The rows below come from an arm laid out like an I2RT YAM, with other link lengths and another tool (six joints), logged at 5 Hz.
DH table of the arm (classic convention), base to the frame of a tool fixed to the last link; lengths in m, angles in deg. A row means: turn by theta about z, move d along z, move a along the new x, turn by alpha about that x. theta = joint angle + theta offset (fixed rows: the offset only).
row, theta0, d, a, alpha
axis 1, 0, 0.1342, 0.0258, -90
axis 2, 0, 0, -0.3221, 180
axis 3, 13.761, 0, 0.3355, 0
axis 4, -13.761, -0.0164, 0.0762, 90
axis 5, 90, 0.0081, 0, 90
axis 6, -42.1, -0.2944, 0.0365, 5.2
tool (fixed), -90, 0.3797, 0, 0
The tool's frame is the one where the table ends.
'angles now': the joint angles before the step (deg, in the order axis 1, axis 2, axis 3, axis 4, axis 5, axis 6). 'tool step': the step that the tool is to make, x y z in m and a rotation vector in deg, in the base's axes. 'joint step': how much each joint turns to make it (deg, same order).
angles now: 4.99 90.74 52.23 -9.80 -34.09 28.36
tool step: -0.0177 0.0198 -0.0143 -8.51 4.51 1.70
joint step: 3.80 -0.38 -0.01 -7.76 7.52 -3.72
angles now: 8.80 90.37 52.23 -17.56 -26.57 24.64
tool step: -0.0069 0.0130 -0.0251 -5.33 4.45 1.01
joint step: 2.55 2.53 0.11 -3.36 4.62 -1.11
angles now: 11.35 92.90 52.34 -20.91 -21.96 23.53
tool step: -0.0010 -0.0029 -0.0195 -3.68 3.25 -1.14
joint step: 0.29 2.33 0.21 -1.81 3.29 -0.04
